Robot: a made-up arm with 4 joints.
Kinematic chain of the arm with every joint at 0, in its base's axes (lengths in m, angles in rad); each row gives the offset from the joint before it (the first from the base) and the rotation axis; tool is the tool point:
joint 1: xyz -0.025 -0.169 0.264 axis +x
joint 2: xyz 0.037 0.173 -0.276 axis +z
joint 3: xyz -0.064 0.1 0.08 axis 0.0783 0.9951 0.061
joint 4: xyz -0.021 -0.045 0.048 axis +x
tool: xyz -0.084 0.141 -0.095
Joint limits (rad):
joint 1: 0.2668..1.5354
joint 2: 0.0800..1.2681
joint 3: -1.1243..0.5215
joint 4: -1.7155..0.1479
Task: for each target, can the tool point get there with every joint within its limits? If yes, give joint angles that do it. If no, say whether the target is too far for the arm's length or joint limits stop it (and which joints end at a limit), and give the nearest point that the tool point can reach.
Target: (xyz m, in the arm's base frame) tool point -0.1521 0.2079 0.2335
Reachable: yes | joints 1.0192 0.6362 -0.2805 -0.7243
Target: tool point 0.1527 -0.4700 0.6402
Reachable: no: joint limits stop it (at a limit: joint 1, joint 2, joint 3, joint 4) | nearest point -0.1736 0.0045 0.6217 | short by 0.576 m
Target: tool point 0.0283 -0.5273 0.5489
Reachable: no: joint limits stop it (at a limit: joint 1, joint 2, joint 3, joint 4) | nearest point -0.1736 0.0045 0.6217 | short by 0.574 m
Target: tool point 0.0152 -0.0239 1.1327
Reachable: no: too far | nearest point -0.0806 0.1494 0.6255 | short by 0.544 m
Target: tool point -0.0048 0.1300 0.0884
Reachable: yes | joints 0.8143 1.1457 -0.6307 -1.4375
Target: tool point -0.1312 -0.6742 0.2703
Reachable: no: joint limits stop it (at a limit: joint 1, joint 3, joint 4) | nearest point -0.0305 -0.1330 0.0468 | short by 0.594 m
